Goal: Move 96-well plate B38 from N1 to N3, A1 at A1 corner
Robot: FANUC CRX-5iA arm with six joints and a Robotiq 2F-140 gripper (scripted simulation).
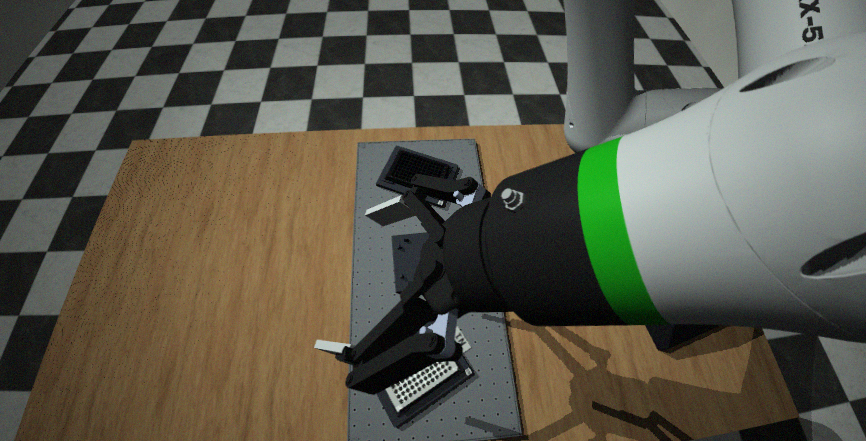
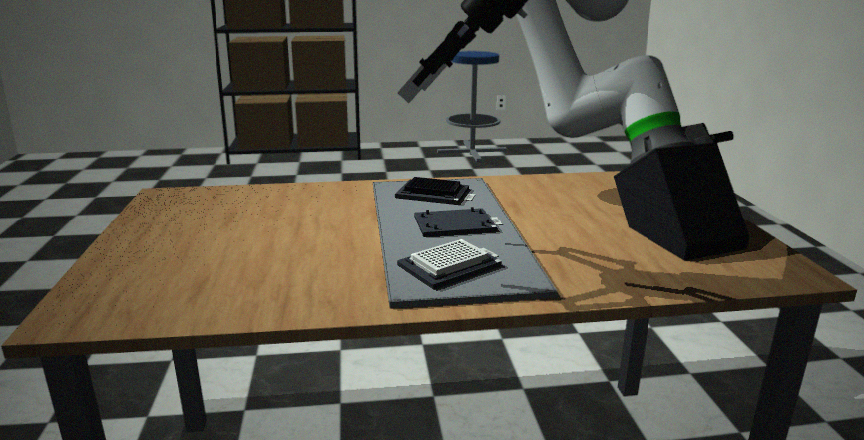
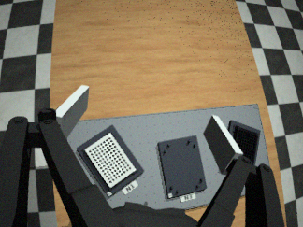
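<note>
My gripper is now 60 mm past the white 96-well plate B38, 80 mm to the right of it and 310 mm above it. From my hand the other things lie so: landing nest N3: 100 mm behind, 130 mm to the right, 330 mm below; then plate nest N1: 60 mm behind, 80 mm to the left, 330 mm below; then N1 label: 140 mm behind, 30 mm to the left, 330 mm below.
</note>
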